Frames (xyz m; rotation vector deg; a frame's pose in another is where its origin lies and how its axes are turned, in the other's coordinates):
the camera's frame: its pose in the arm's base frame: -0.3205 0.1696 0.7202 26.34 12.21 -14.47
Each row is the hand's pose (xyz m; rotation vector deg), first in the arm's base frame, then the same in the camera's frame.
Working: the arm's base frame: its pose in the camera's frame: 0.5221 -0.3497 -0.5053 -26.34 -12.21 14.47

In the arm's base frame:
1: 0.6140 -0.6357 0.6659 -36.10 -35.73 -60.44
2: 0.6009 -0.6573 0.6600 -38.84 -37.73 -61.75
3: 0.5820 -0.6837 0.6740 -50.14 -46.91 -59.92
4: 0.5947 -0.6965 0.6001 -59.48 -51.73 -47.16
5: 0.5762 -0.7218 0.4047 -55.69 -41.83 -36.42
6: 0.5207 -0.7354 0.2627 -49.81 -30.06 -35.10
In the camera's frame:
1: 1.0531 -0.4515 0.4602 -46.76 -64.19 -42.85
2: 1.0464 -0.4764 0.4631 -48.79 -66.77 -44.26
3: 1.0299 -0.4990 0.4848 -58.49 -77.21 -42.65
4: 1.0635 -0.5366 0.4279 -69.42 -81.27 -30.27
5: 1.1013 -0.6439 0.2659 -69.66 -68.87 -20.38
6: 1.0881 -0.7297 0.1399 -66.06 -56.01 -20.42

